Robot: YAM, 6 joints.
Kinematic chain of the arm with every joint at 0, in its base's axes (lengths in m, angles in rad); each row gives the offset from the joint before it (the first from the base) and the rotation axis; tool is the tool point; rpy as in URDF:
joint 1: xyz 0 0 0.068 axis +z
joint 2: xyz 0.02 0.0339 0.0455 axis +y
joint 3: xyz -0.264 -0.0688 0 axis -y
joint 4: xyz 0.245 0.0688 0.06 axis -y
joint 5: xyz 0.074 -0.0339 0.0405 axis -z
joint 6: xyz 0.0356 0 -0.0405 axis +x
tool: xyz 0 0 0 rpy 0 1.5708 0
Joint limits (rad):
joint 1: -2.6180..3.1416
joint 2: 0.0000..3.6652
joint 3: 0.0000..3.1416
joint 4: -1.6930..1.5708
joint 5: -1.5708..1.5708
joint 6: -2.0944..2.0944
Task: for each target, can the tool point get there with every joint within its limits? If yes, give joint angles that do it. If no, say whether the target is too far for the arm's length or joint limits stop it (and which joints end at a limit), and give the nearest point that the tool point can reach.
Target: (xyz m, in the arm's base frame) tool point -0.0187 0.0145 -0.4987
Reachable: no: joint limits stop it (at a limit: joint 2) | nearest point -0.0752 0.0583 -0.3462 | short by 0.168 m
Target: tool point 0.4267 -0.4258 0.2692
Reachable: yes | joints -0.8386 2.8050 2.7304 0.3847 -1.1615 0.1034
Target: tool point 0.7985 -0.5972 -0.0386
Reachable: no: too far | nearest point 0.5112 -0.3823 0.0172 | short by 0.363 m
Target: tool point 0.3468 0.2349 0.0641
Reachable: yes | joints 0.5760 2.4248 1.7031 -1.0705 -0.2293 -1.5558
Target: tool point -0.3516 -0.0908 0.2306
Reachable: no: joint limits stop it (at a limit: joint 1) | nearest point -0.3516 -0.0356 0.2306 | short by 0.055 m
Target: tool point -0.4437 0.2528 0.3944
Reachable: yes | joints 2.6093 2.1129 2.1017 -0.0117 -0.2078 -0.7622
